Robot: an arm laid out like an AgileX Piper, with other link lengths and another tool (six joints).
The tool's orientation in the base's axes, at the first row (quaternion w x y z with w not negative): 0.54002, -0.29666, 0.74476, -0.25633
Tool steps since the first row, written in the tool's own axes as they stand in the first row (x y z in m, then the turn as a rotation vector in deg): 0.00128, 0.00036, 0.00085, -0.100, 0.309, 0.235; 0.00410, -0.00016, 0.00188, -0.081, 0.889, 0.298; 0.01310, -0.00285, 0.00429, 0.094, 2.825, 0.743; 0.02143, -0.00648, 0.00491, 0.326, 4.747, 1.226; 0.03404, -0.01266, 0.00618, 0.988, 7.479, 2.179; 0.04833, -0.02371, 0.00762, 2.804, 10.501, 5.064; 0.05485, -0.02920, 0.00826, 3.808, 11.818, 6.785; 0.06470, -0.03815, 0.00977, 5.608, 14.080, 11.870; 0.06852, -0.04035, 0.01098, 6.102, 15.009, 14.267
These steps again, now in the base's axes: 0.00045, -0.00072, -0.00133, 0.198, 0.271, -0.219; 0.00084, -0.00317, -0.00310, 0.158, 0.656, -0.656; 0.00142, -0.01165, -0.00777, 0.222, 1.843, -2.257; 0.00061, -0.02019, -0.01083, 0.311, 2.978, -3.896; -0.00019, -0.03361, -0.01508, 0.612, 4.336, -6.518; -0.00043, -0.05162, -0.01705, 2.435, 4.946, -10.648; -0.00049, -0.06015, -0.01763, 3.622, 5.031, -12.719; 0.00006, -0.07352, -0.01820, 7.679, 4.992, -16.932; 0.00067, -0.07787, -0.01949, 9.700, 5.133, -18.591
